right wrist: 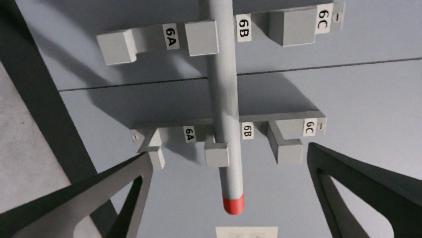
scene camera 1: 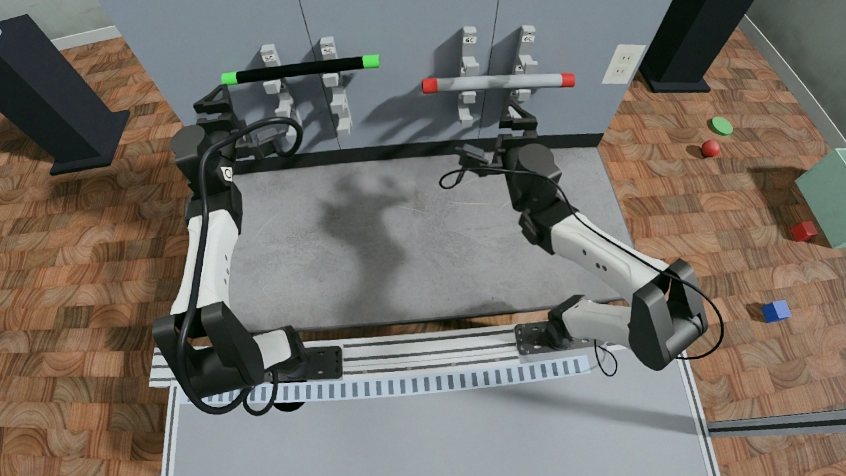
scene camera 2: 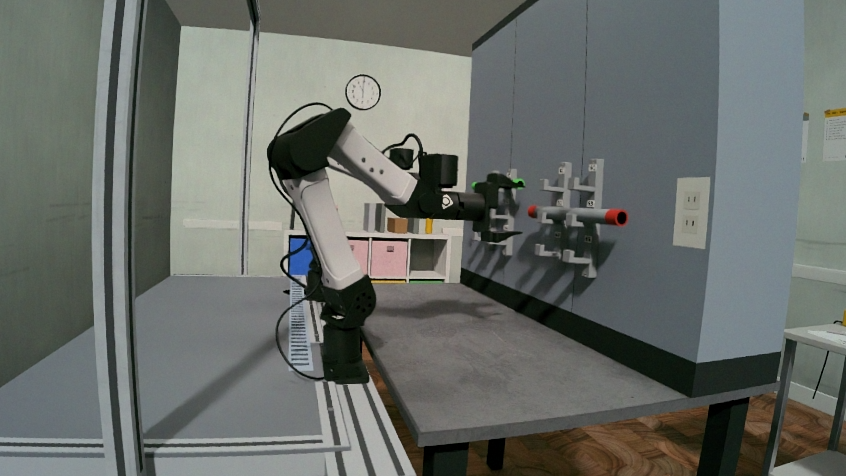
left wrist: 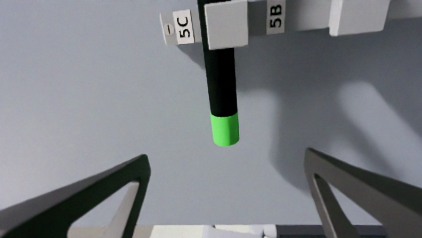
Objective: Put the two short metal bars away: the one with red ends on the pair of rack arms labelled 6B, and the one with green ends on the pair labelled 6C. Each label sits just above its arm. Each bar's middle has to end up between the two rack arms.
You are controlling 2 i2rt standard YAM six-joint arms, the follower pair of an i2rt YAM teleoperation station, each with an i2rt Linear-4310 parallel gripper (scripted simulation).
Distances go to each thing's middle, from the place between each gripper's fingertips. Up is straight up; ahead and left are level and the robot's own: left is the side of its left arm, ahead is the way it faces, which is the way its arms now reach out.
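The rack strip [scene camera 2: 561,231] is 7 cm ahead of my left hand, 47 cm to the right of it and 8 cm below it. Counted from my left hand as well, the outlet plate [scene camera 2: 699,184] is 10 cm ahead, 85 cm to the right and 5 cm below, and the red-ended bar [scene camera 1: 473,83] is 7 cm ahead, 54 cm to the right and 7 cm below. That left hand is itself 8 cm short of the green-ended bar [scene camera 1: 372,61] and 13 cm to the left of it.
From my right hand [scene camera 2: 522,209], the green-ended bar is 400 mm to the left, 130 mm ahead and 70 mm above. The rack strip is 120 mm ahead of my right hand, 60 mm to the left of it and 10 mm below it, whereas the outlet plate is 320 mm to the right of that right hand, 150 mm ahead of it and 10 mm above it. My right hand is also 120 mm short of the red-ended bar and 20 mm to the left of it.
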